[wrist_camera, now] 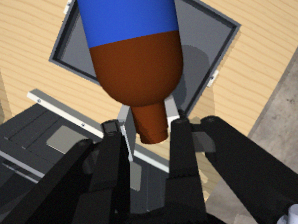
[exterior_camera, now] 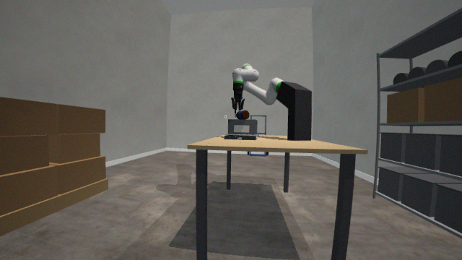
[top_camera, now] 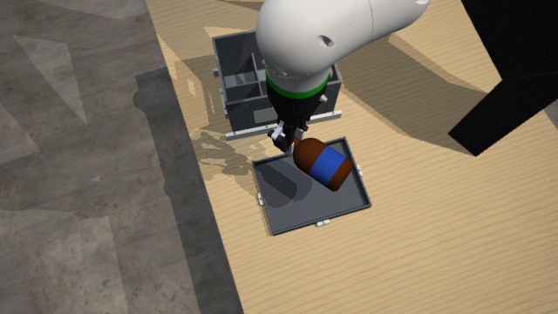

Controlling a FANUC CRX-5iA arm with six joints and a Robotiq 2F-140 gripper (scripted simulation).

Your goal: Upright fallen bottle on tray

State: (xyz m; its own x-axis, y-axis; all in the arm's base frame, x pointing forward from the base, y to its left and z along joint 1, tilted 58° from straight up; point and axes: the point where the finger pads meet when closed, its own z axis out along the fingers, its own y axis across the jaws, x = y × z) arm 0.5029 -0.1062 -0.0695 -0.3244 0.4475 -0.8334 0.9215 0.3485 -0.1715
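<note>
Right now the bottle is 5 cm to the left of my hand, 2 cm below it and 2 cm behind it. Also, from my hand: dark grey crate: 20 cm to the right, 14 cm below, 10 cm behind; tray: 21 cm below, 6 cm to the left, 2 cm behind.
</note>
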